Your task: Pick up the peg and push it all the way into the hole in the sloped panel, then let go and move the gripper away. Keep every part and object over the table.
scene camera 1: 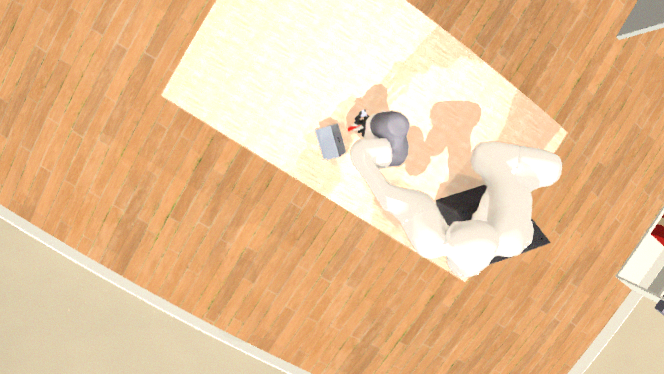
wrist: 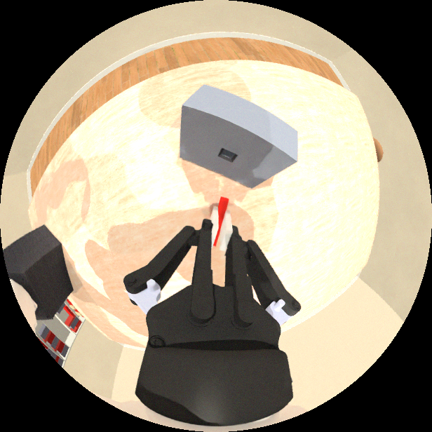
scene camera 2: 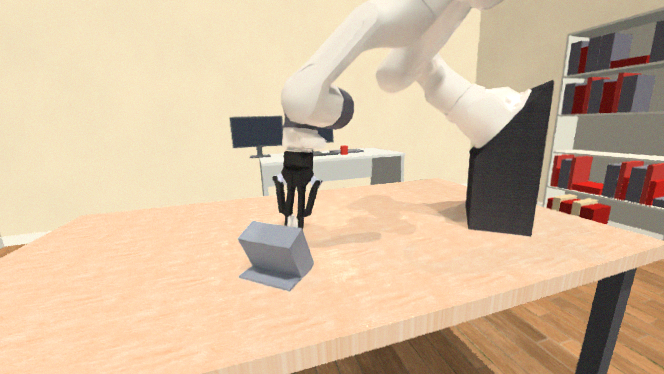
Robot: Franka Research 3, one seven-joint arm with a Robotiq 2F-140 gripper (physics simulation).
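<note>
A red peg (scene camera 1: 354, 128) (wrist: 222, 209) is held between the fingertips of my gripper (scene camera 1: 359, 129) (scene camera 2: 294, 223) (wrist: 219, 216). The gripper is shut on it and points down. In the wrist view one end of the peg sticks out past the fingertips toward the panel. The grey sloped panel block (scene camera 1: 329, 142) (scene camera 2: 272, 250) (wrist: 227, 130) stands on the table. Its small rectangular hole (wrist: 228, 154) (scene camera 1: 339, 140) is in the face turned to the gripper. The peg is apart from the panel and outside the hole. In scene camera 2 the peg is hidden by the fingers and the block.
The wooden table (scene camera 1: 240, 75) (scene camera 2: 150, 310) carries the panel and the arm's black base mount (scene camera 2: 507, 175) (wrist: 37, 270), which stands toward the right in scene camera 2. A desk with a monitor (scene camera 2: 256, 132) and a bookshelf (scene camera 2: 563, 125) stand beyond the table.
</note>
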